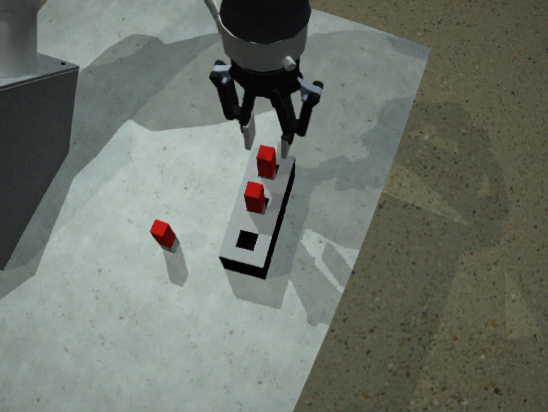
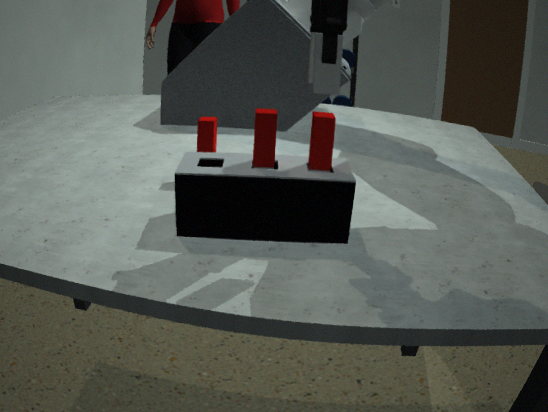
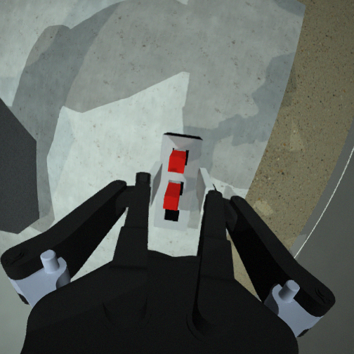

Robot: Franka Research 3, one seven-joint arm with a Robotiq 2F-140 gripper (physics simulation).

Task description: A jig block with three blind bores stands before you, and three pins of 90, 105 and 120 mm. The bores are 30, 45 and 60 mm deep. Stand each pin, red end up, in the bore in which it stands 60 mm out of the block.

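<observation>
The jig block (image 1: 250, 222) (image 2: 265, 205) (image 3: 195, 150) stands on the table. One pin (image 1: 266, 162) (image 2: 322, 141) (image 3: 177, 161) stands red end up in the bore nearest the gripper. A second pin (image 1: 254, 197) (image 2: 265, 138) (image 3: 172, 196) stands red end up in the middle bore. Their red parts rise to about the same height; their lower ends are hidden. The third bore (image 1: 247, 240) (image 2: 211, 163) (image 3: 171, 215) is empty. The third pin (image 1: 163, 233) (image 2: 207, 135) stands upright, red end up, on the table beside the block. My gripper (image 1: 266, 153) (image 2: 326, 93) is partly open and empty, above the first pin.
The robot's grey pedestal (image 1: 37, 130) (image 2: 235, 80) stands behind the block, on the third pin's side. The table edge (image 2: 280, 327) runs along the block's other side. A person in red (image 2: 199, 12) stands in the background.
</observation>
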